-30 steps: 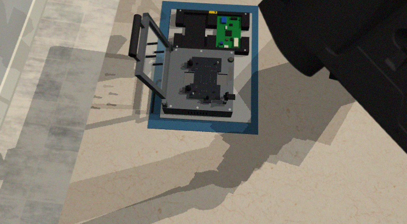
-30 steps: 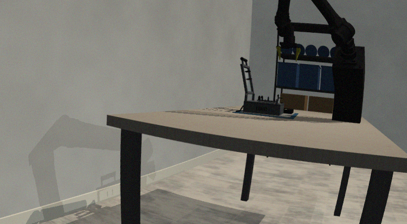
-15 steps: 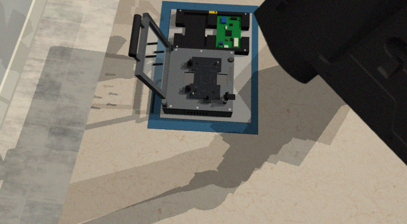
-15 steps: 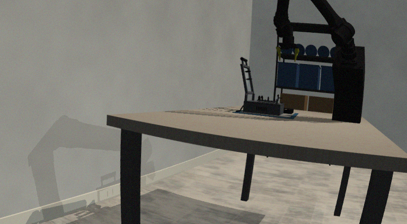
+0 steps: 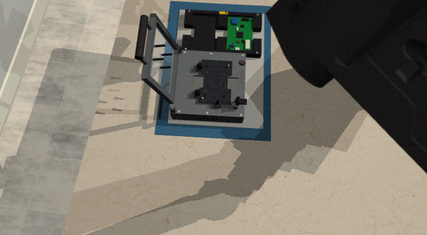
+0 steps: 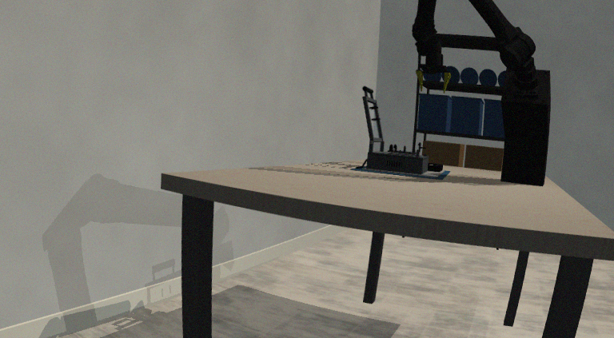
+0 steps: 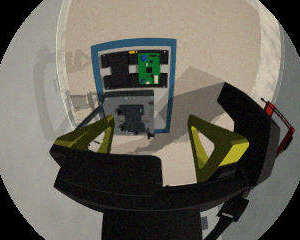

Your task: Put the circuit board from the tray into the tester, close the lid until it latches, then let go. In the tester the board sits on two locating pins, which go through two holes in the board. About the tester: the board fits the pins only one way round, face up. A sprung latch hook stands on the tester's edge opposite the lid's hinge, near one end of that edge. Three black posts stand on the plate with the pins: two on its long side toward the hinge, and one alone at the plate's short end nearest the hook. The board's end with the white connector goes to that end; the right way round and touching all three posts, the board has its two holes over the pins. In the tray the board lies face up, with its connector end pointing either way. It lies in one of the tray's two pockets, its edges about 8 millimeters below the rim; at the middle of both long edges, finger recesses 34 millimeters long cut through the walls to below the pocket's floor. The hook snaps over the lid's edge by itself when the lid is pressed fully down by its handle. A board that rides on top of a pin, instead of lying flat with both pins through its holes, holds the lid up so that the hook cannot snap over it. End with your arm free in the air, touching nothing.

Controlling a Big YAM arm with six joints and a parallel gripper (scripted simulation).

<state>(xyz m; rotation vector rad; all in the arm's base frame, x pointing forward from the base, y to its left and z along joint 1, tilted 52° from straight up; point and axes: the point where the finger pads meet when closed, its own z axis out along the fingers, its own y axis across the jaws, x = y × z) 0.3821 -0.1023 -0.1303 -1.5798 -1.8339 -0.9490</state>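
The green circuit board is 280 mm below my hand. The rest, counted from my hand: see-through lid 150 mm ahead, 200 mm to the left, 120 mm below.
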